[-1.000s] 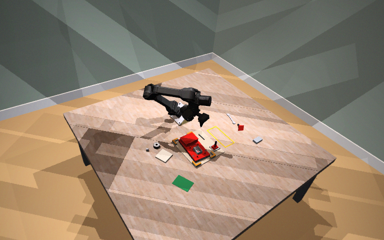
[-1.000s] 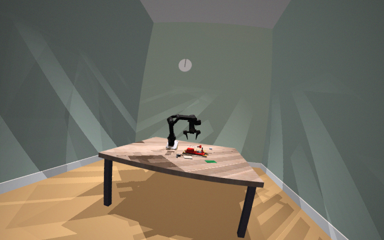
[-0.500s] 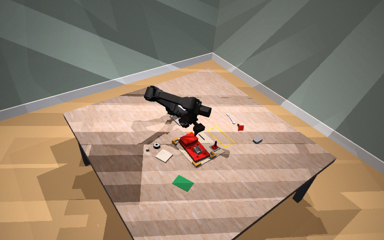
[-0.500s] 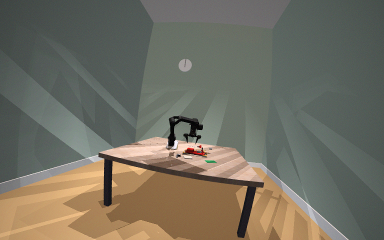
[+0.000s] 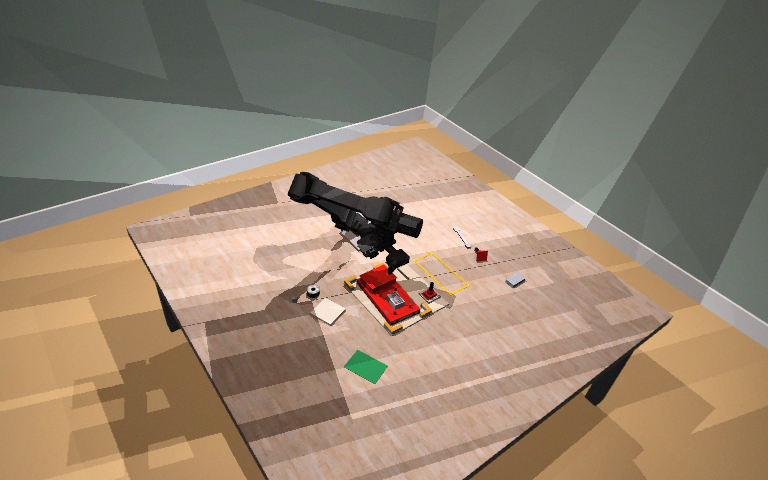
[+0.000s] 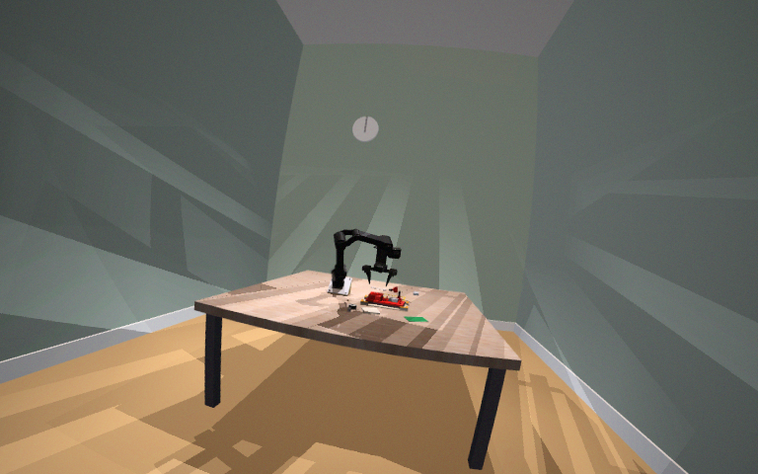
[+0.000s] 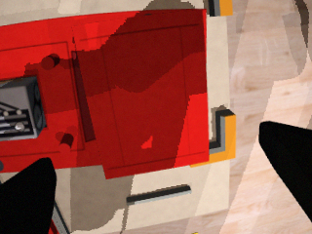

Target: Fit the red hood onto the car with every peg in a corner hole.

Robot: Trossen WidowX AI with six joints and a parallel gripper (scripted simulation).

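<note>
Now: the red hood 60 mm below my gripper tip. Also, from my gripper tip: engine block (100 mm ahead, 70 mm below, 10 mm to the right); then jig bracket (90 mm below, 60 mm ahead, 10 mm to the left); then red joystick-like piece (120 mm ahead, 100 mm to the left, 60 mm below).
</note>
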